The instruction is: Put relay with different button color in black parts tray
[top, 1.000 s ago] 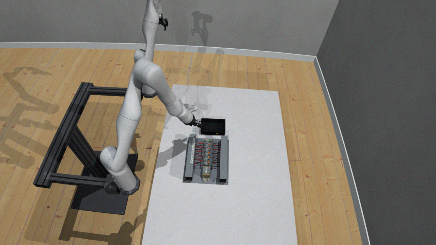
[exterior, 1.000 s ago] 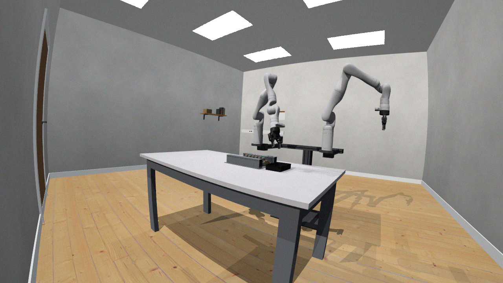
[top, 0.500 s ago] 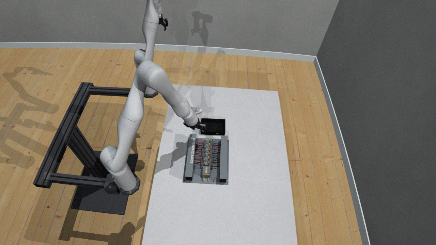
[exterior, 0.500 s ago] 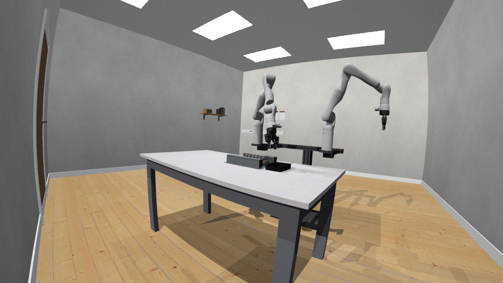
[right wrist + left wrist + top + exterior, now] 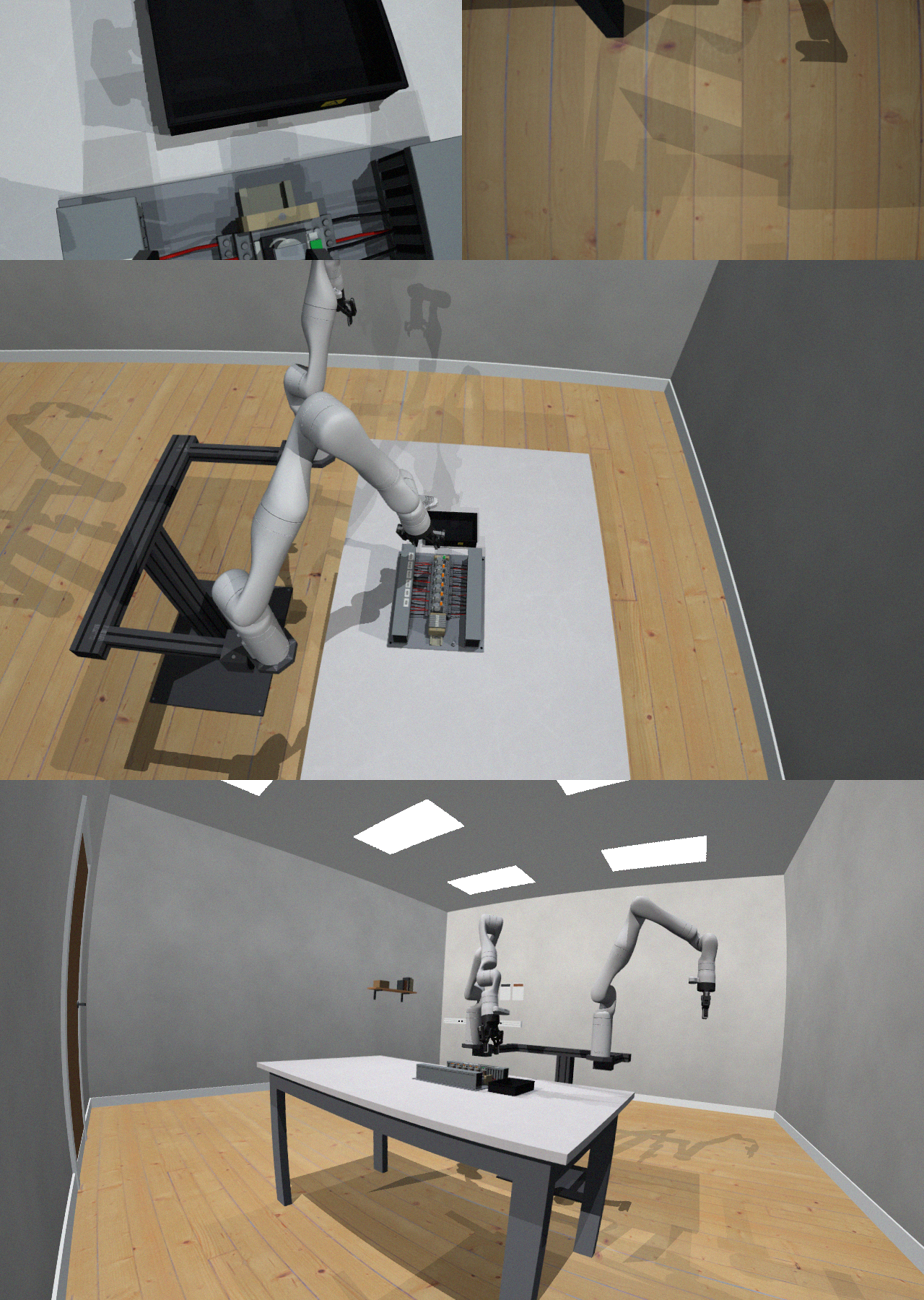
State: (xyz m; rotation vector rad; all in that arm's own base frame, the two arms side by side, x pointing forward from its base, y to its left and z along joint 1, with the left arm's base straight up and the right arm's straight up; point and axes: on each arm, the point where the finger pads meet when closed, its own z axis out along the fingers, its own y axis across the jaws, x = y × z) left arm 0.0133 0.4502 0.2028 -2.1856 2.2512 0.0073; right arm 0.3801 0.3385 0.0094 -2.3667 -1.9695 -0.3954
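Observation:
Now: right hand 40 mm short of the green-button relay and 90 mm above it. From my right hand the other things lie so: relay panel: 40 mm ahead, 110 mm to the right, 100 mm below; black parts tray: 70 mm ahead, 140 mm to the left, 120 mm below.

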